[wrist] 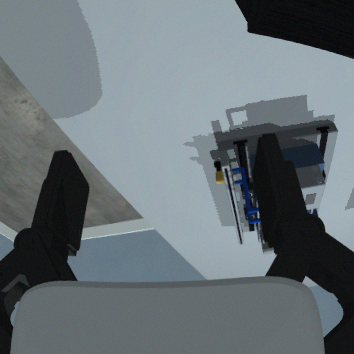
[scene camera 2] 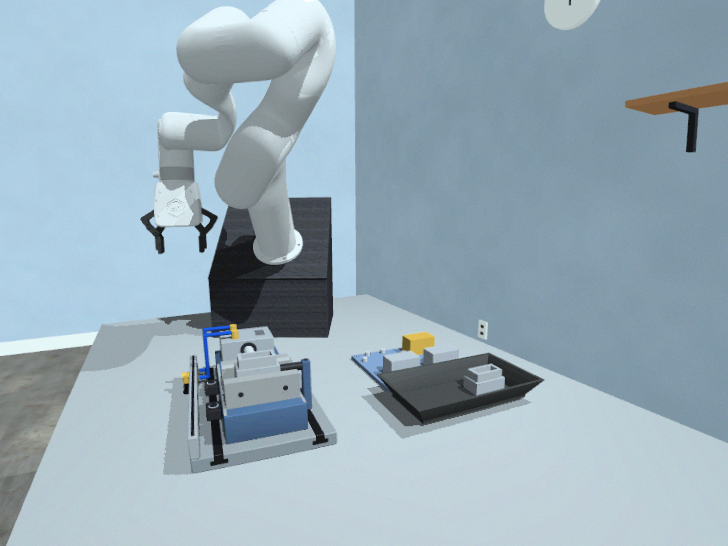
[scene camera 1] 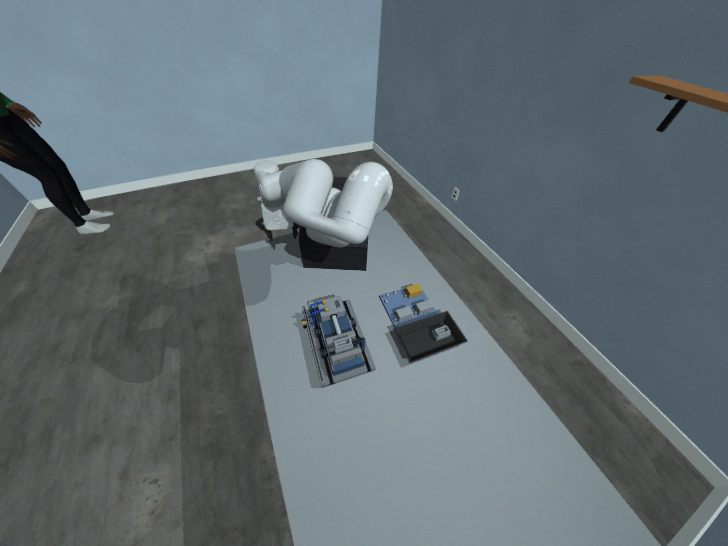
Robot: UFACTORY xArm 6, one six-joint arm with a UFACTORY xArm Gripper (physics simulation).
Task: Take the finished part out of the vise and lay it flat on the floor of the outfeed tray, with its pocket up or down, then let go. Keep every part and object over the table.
Labels:
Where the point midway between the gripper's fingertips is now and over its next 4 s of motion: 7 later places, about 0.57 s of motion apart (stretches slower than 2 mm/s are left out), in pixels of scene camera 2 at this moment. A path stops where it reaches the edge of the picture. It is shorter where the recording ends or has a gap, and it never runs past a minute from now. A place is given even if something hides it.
The gripper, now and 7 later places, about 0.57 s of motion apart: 181,252; 182,253; 182,251; 180,238; 179,231; 179,232; 179,232; 179,233

